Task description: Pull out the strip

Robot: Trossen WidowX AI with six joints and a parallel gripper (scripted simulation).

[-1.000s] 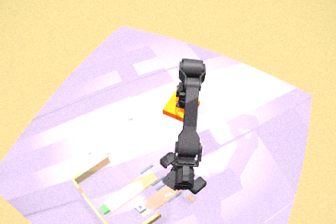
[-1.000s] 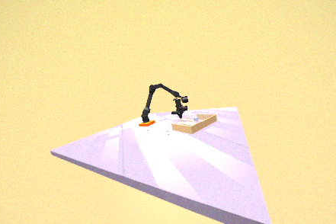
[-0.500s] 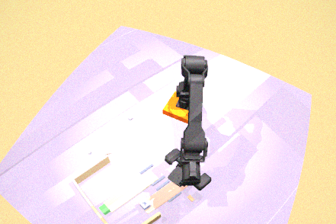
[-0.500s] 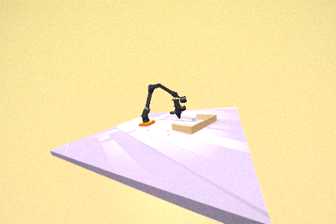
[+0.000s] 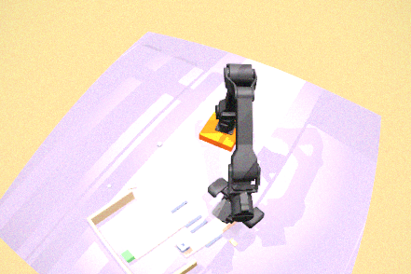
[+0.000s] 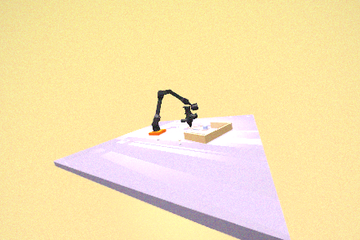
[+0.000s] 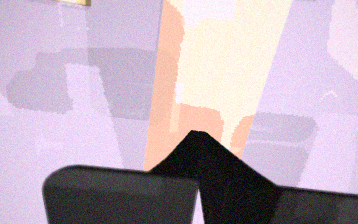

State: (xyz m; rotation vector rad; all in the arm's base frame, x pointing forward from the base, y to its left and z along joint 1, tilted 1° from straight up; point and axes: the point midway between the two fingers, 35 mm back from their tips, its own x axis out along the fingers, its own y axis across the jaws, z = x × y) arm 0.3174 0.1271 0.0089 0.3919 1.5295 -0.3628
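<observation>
Right now the peach-orange strip is 8 cm ahead of my gripper tip and 5 cm to the right of it. Also, from my gripper tip: tan block: 9 cm ahead, 3 cm to the left; then pale blue cube marked k: 16 cm ahead, 10 cm to the right, 2 cm above.
</observation>
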